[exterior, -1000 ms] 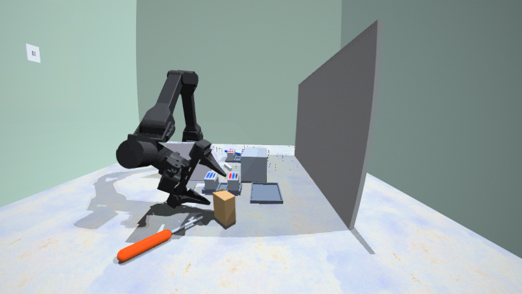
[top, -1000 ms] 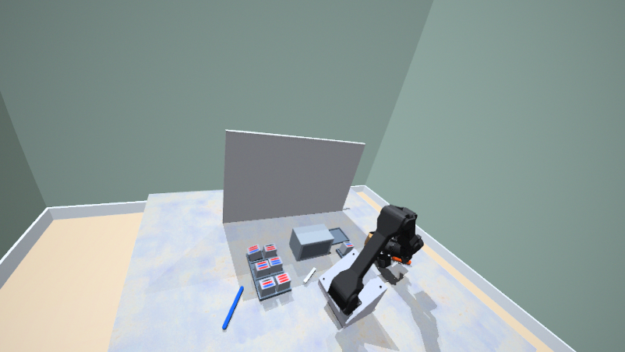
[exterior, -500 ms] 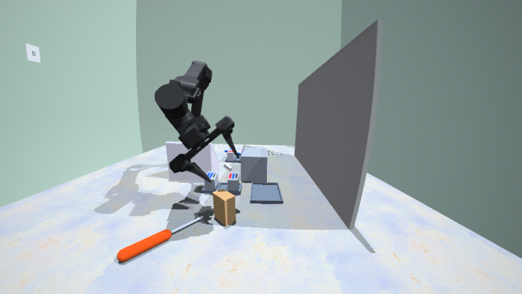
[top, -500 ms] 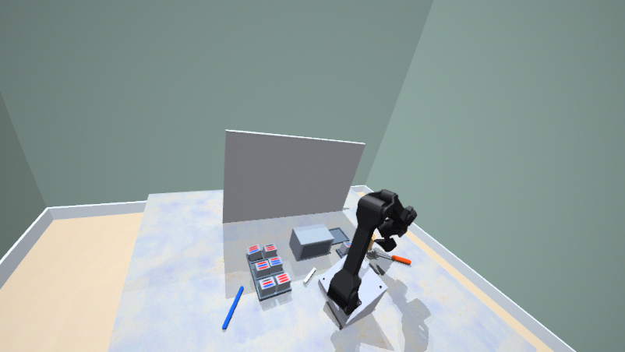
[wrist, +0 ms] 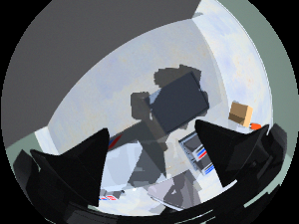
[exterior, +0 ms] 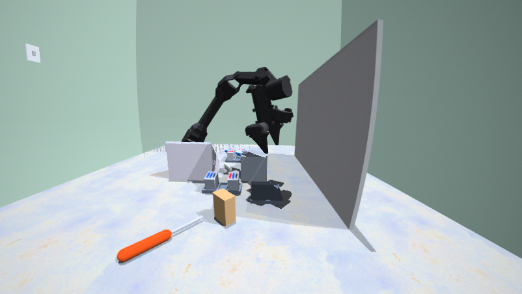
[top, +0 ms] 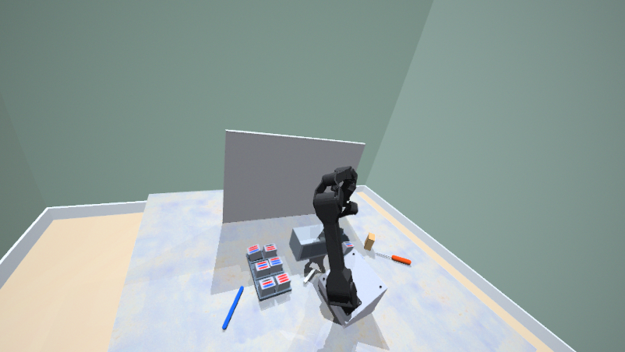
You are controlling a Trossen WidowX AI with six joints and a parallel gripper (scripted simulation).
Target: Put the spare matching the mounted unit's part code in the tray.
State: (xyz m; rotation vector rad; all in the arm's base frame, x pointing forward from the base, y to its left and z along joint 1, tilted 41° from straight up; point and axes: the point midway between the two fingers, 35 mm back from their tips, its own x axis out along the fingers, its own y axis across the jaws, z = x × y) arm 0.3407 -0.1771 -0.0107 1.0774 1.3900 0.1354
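The low rack lies 170 mm behind my gripper tip, 30 mm to the right of it and 130 mm below it. From my gripper tip the other things lie so: grey mounted unit 60 mm behind, 130 mm to the left, 90 mm below; then grey panel 190 mm ahead, 100 mm to the left, 90 mm above; then tray 20 mm behind, 50 mm to the right, 140 mm below.
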